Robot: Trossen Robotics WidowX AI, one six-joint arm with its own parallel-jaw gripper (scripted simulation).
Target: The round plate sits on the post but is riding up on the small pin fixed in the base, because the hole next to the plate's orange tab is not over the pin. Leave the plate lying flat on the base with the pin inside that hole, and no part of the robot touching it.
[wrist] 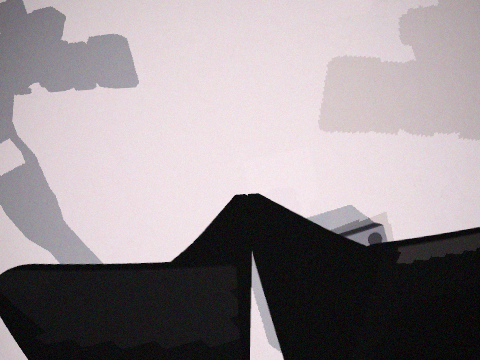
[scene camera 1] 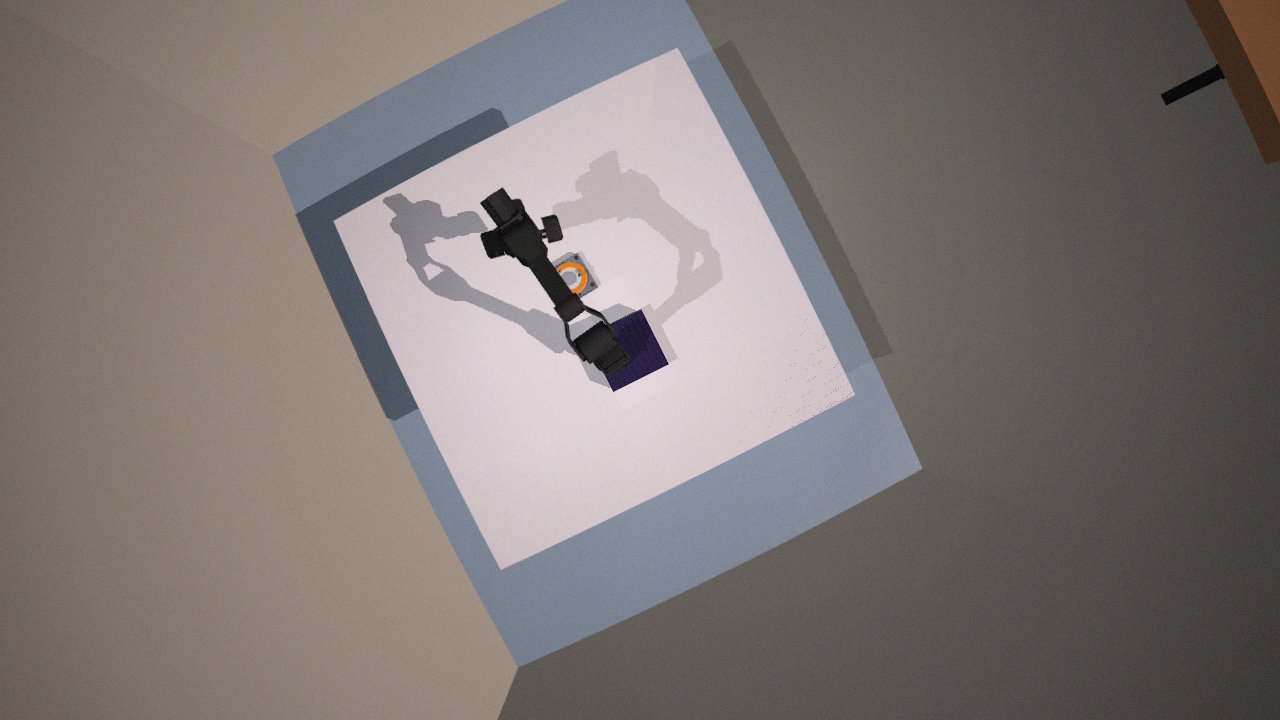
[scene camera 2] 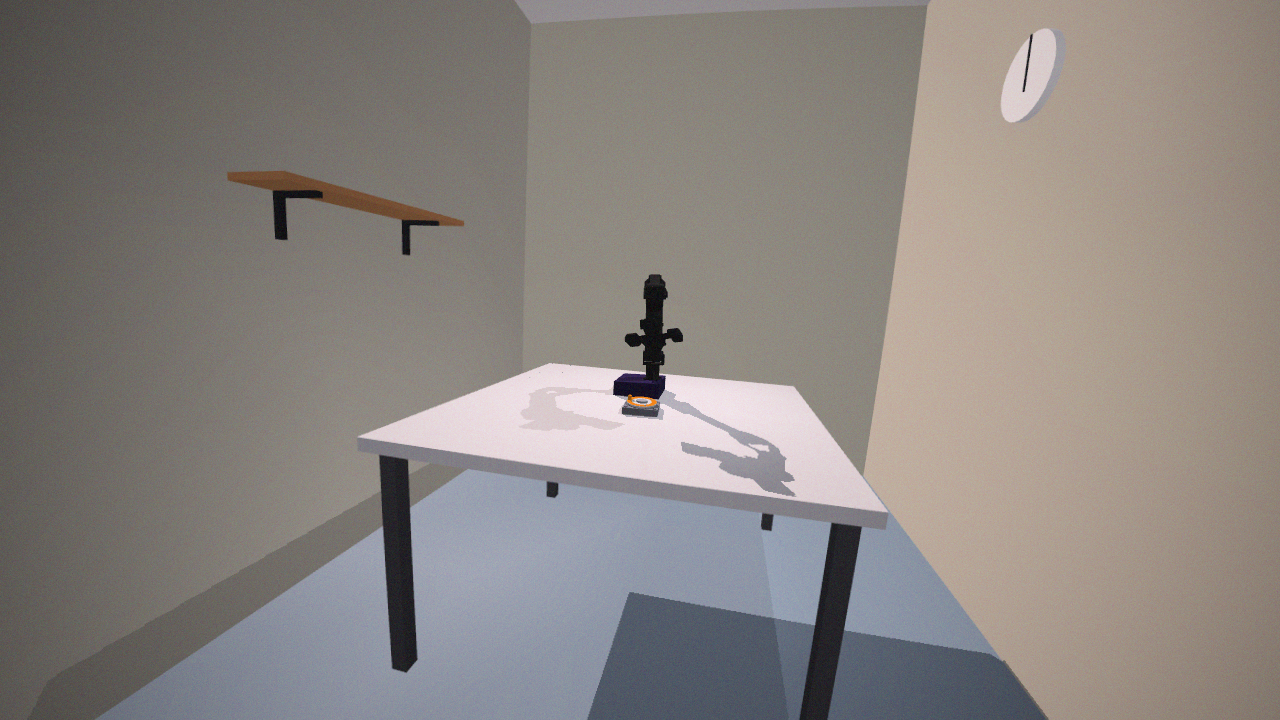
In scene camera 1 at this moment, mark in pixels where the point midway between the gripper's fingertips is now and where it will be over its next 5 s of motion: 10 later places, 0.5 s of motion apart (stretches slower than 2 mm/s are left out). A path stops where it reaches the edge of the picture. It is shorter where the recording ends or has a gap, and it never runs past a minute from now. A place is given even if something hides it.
My gripper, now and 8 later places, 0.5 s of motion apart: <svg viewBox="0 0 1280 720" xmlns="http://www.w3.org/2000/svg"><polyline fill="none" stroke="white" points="522,235 577,260 581,266 584,269 586,274 585,281 584,285 582,288 580,289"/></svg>
